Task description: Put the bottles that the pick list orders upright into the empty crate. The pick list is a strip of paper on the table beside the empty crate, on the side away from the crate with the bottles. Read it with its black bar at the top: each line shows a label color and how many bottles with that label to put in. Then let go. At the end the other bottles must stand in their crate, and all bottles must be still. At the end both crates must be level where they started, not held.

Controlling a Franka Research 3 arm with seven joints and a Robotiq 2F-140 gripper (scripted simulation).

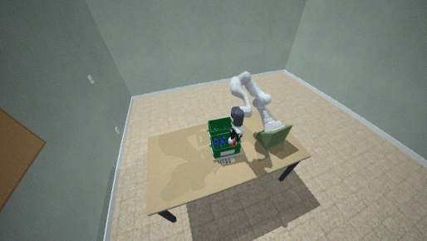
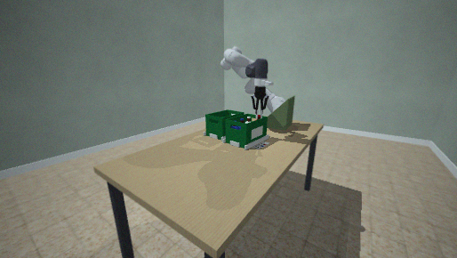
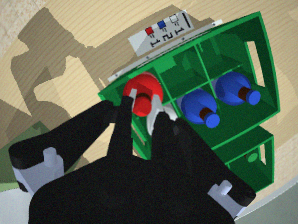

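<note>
Right now my hand is 8 cm above the red-labelled bottle. Also, from my hand: blue-capped bottle 11 cm below, 9 cm to the right, 8 cm ahead; pick list 20 cm below, 10 cm ahead, 8 cm to the left; white-capped bottle 11 cm below, 9 cm to the right.
</note>
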